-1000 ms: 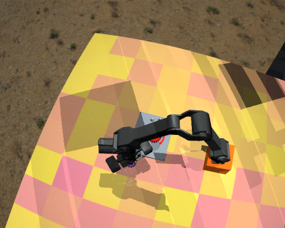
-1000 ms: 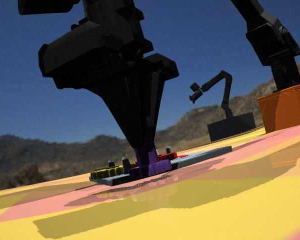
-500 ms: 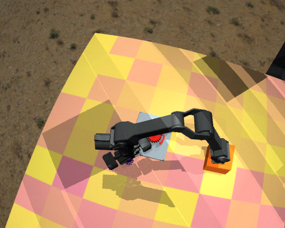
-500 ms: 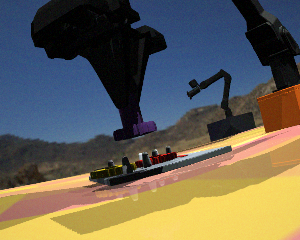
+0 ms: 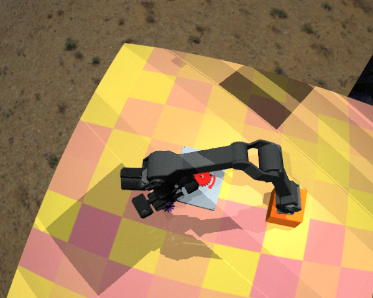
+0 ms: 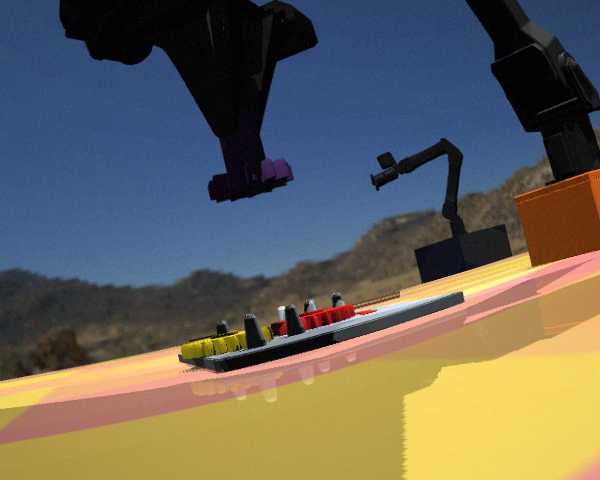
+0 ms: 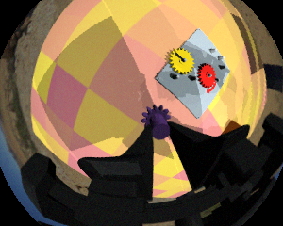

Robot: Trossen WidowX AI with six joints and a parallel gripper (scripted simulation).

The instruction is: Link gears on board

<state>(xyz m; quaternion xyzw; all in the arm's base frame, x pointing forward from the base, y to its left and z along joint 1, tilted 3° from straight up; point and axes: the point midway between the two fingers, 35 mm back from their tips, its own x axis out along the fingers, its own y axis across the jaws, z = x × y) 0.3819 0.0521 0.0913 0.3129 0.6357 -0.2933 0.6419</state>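
Now: the yellow gear 1 cm behind my gripper tip, 13 cm to the right of it and 10 cm below it. The rest, counted from my gripper tip: red gear: 9 cm behind, 15 cm to the right, 10 cm below; purple gear: 1 cm below; grey board: 8 cm behind, 15 cm to the right, 11 cm below.
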